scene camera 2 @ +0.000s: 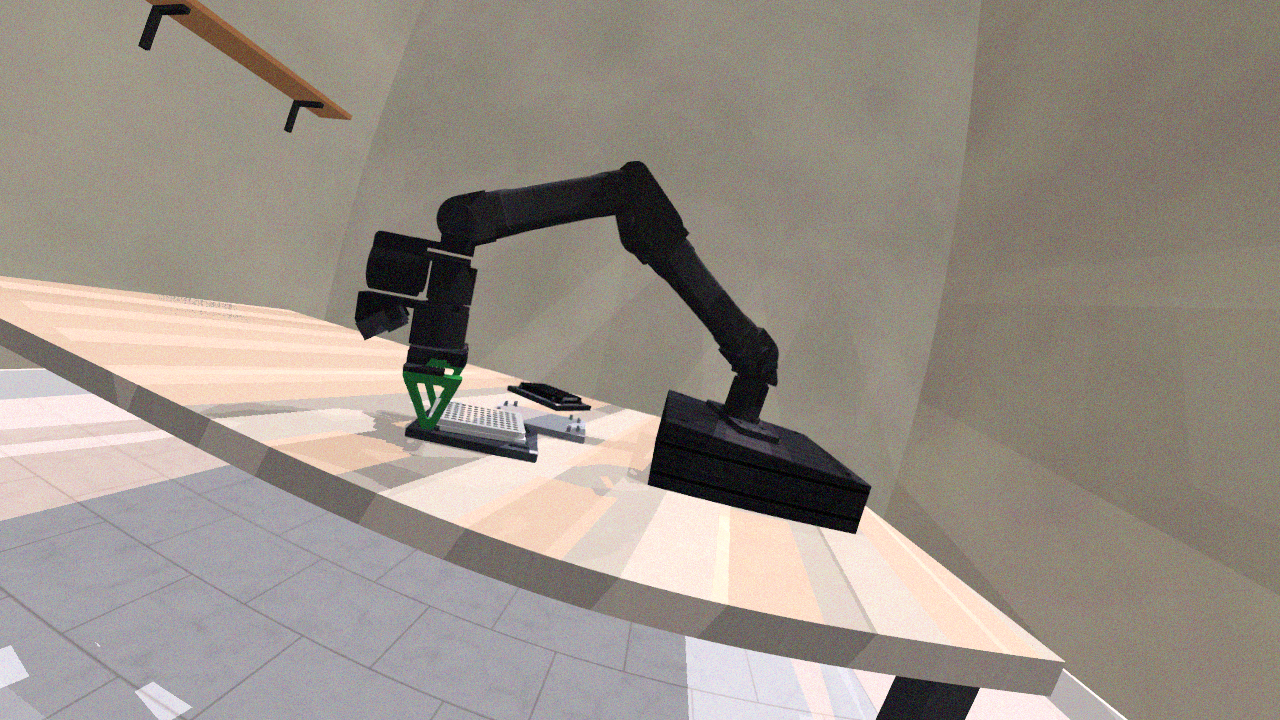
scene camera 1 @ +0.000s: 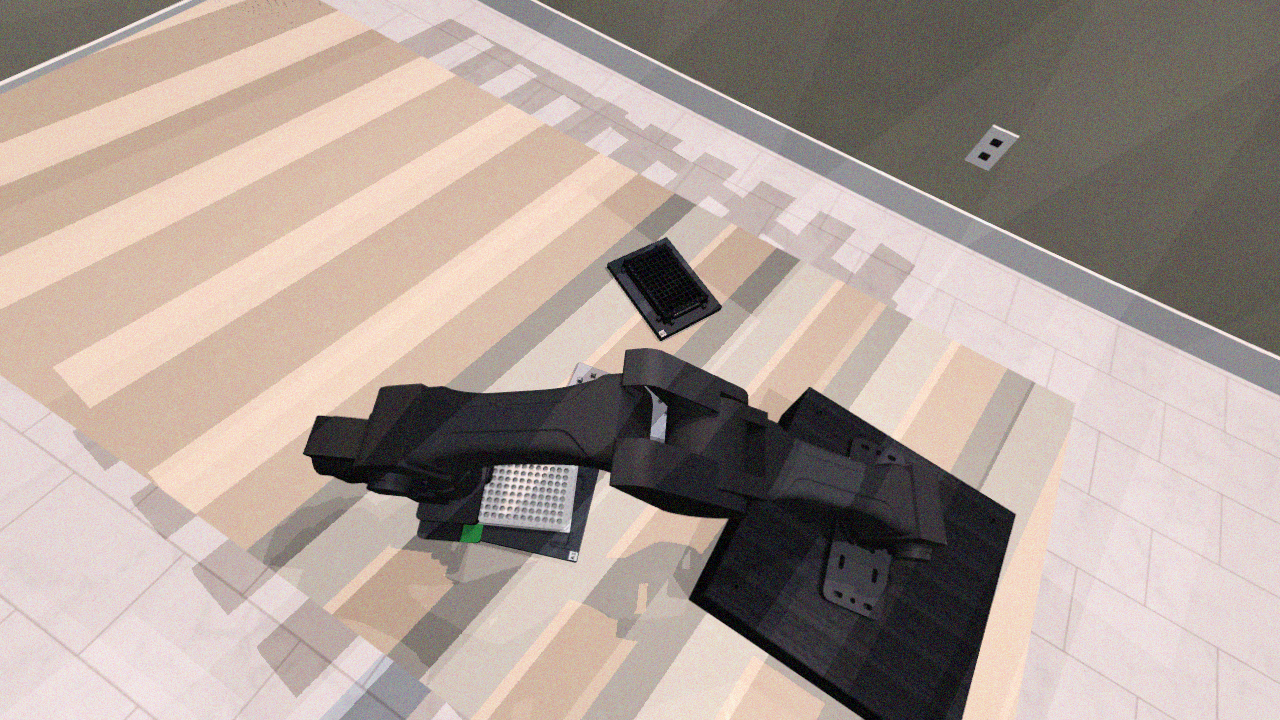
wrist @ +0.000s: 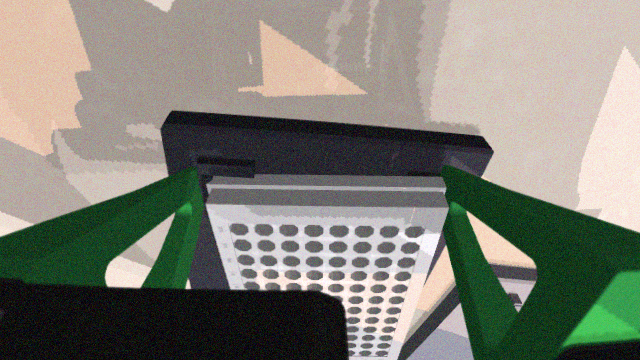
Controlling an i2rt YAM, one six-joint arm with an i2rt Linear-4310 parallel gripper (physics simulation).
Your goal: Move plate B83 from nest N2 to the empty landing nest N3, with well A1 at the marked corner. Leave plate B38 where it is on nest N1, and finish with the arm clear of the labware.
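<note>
A white well plate [scene camera 1: 528, 494] [scene camera 2: 483, 419] [wrist: 325, 245] sits in a dark nest [scene camera 1: 528, 546] [scene camera 2: 474, 445] [wrist: 310, 145]. My green-fingered gripper [scene camera 2: 438, 419] [wrist: 320, 180] is shut on this plate, with one finger against each long side near its far end; the arm hides part of it in scene camera 1. A black well plate [scene camera 1: 665, 279] [scene camera 2: 548, 392] sits in another dark nest [scene camera 1: 684, 323] farther back. A light grey nest with small posts [scene camera 1: 583, 368] [scene camera 2: 554, 427] [wrist: 435, 345] bears no plate; the arm hides much of it in scene camera 1. Plate labels and well A1 cannot be read.
The arm stands on a black base block [scene camera 1: 948, 582] [scene camera 2: 760, 483] and reaches over the light grey nest. The table [scene camera 1: 268, 223] [scene camera 2: 554, 519] has a striped top, and its near edge runs past the white plate's nest. A wall shelf [scene camera 2: 259, 58] is at the upper left.
</note>
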